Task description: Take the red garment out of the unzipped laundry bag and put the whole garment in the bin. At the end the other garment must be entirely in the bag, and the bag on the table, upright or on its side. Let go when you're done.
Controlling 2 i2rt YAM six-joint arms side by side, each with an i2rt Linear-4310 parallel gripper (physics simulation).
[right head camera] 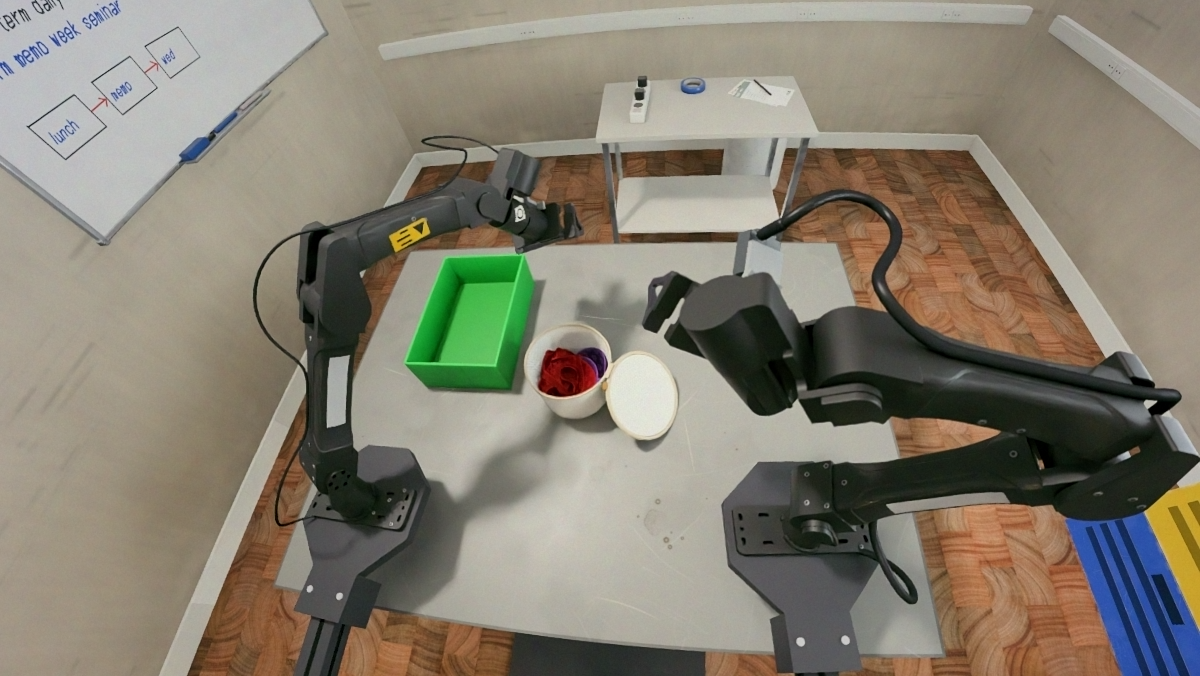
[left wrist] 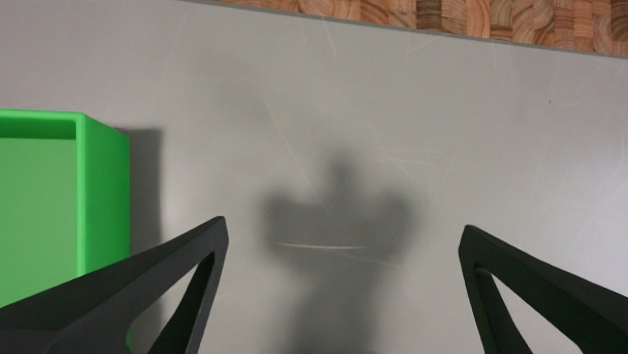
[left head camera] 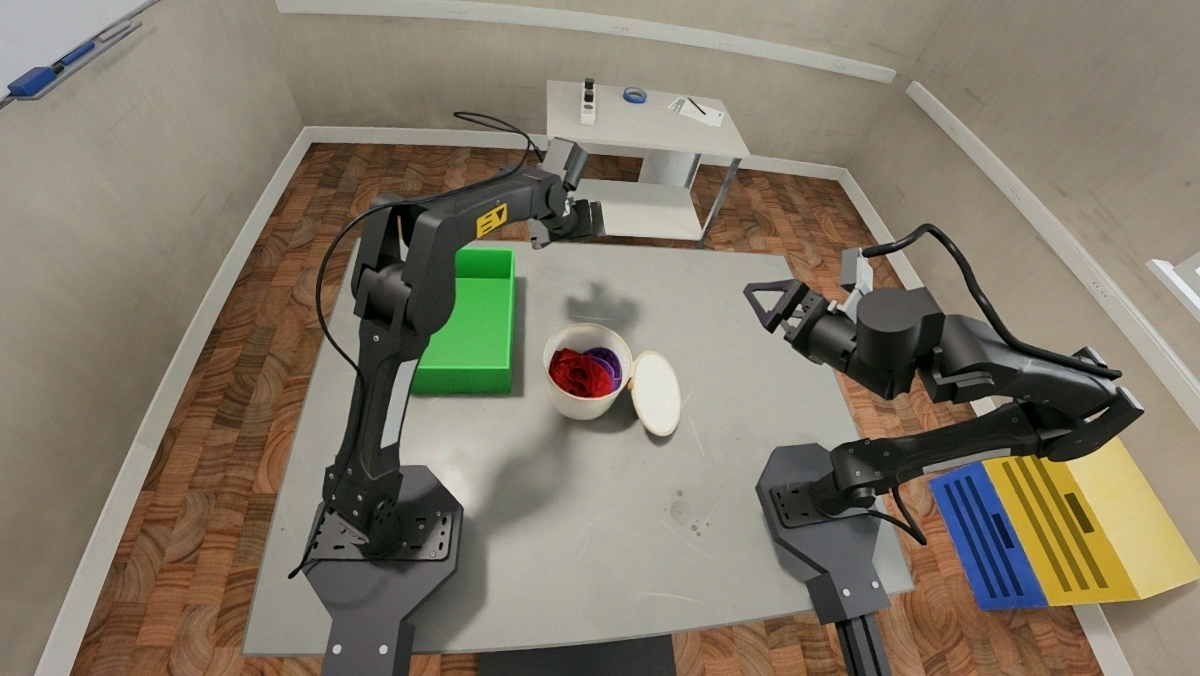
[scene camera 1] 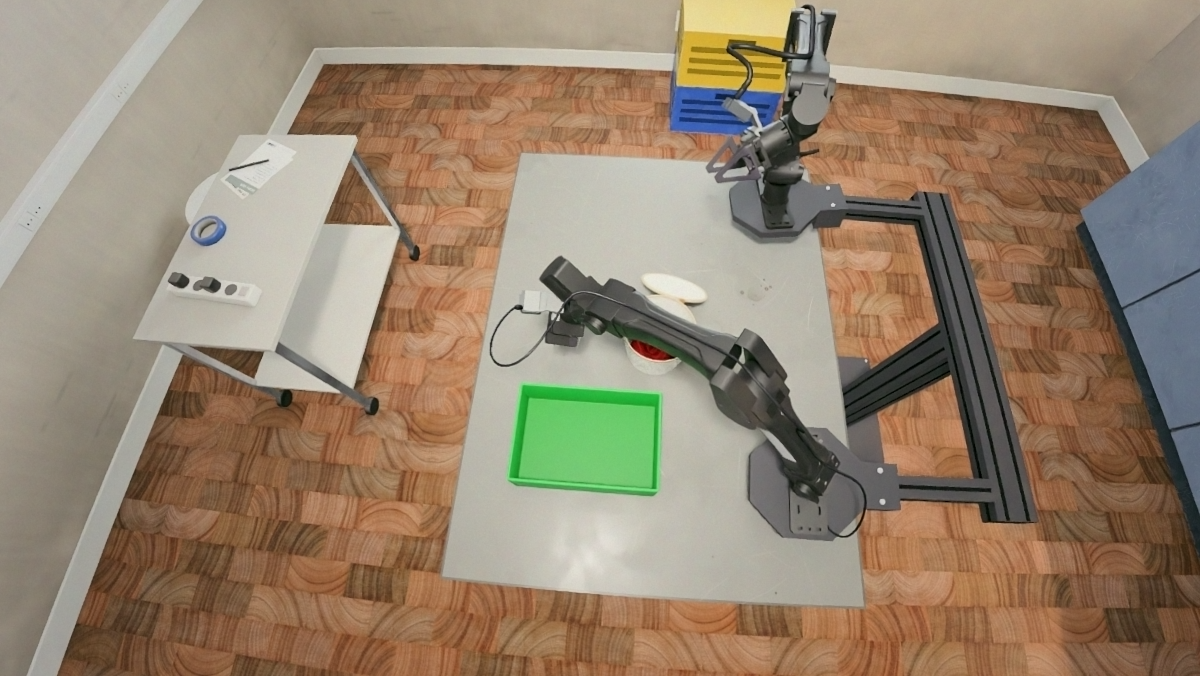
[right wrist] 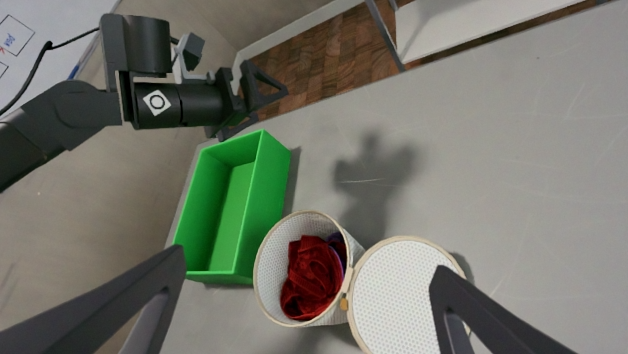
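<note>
The white mesh laundry bag [left head camera: 581, 404] [right head camera: 577, 406] [right wrist: 270, 265] stands upright on the table, its round lid [left head camera: 655, 393] [right head camera: 642, 395] [scene camera 1: 674, 288] [right wrist: 402, 295] open to the right. The red garment [left head camera: 579, 374] [right head camera: 565, 372] [scene camera 1: 650, 350] [right wrist: 311, 280] lies crumpled inside, beside the purple garment [left head camera: 606, 361] [right head camera: 594, 361], which is partly hidden. The green bin [right head camera: 476, 323] [scene camera 1: 587, 440] [right wrist: 232, 215] is empty, left of the bag. My left gripper [left wrist: 341, 232] is open and empty, high above the table behind the bag. My right gripper [right wrist: 310, 266] is open and empty, raised right of the bag.
The grey table [left head camera: 604, 537] [right head camera: 579, 537] [scene camera 1: 562, 537] carries both arm bases. A white trolley [left head camera: 646, 125] [right head camera: 705, 117] stands beyond its far edge. The left forearm passes over the bag in the scene view. A blue and yellow cabinet [scene camera 1: 730, 62] stands on the floor at the right.
</note>
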